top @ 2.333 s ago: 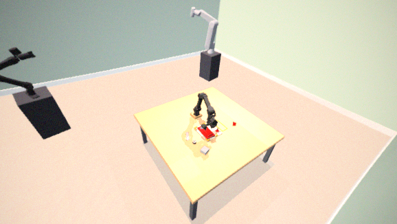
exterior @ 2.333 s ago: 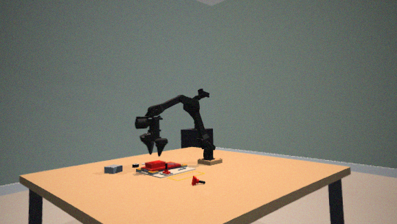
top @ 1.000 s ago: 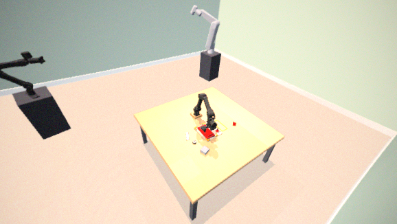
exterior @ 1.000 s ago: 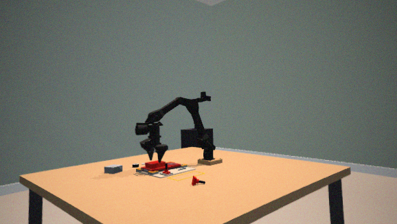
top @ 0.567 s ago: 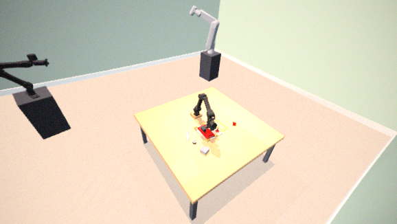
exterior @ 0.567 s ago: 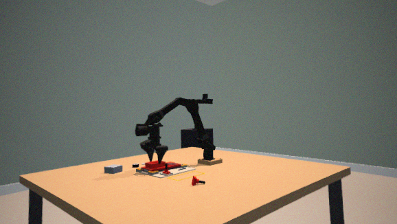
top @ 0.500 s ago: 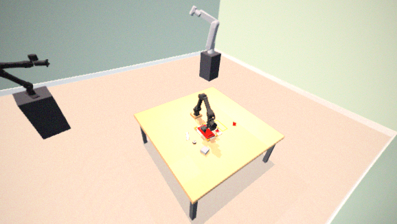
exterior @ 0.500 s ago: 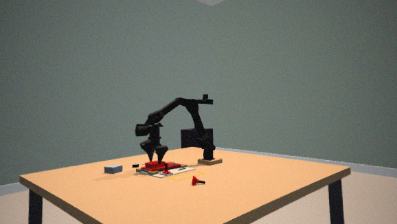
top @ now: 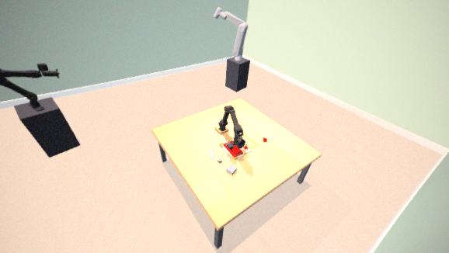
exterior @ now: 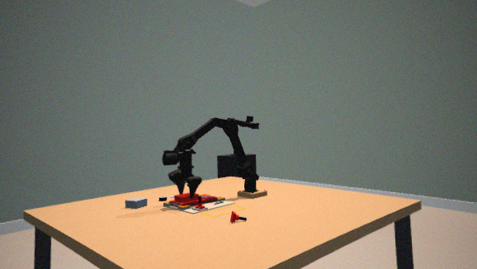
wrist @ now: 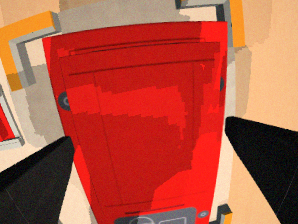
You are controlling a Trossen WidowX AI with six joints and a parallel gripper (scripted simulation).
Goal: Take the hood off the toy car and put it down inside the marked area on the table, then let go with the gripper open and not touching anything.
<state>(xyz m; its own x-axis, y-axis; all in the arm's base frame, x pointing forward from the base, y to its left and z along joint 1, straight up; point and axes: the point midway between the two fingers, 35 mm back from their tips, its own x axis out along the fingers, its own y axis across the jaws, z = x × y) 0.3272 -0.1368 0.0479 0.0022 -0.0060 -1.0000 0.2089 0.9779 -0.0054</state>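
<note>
My gripper tip is now right at the red hood. From my gripper tip the other things lie so: wheel 190 mm to the right, 30 mm below, 20 mm behind.
</note>
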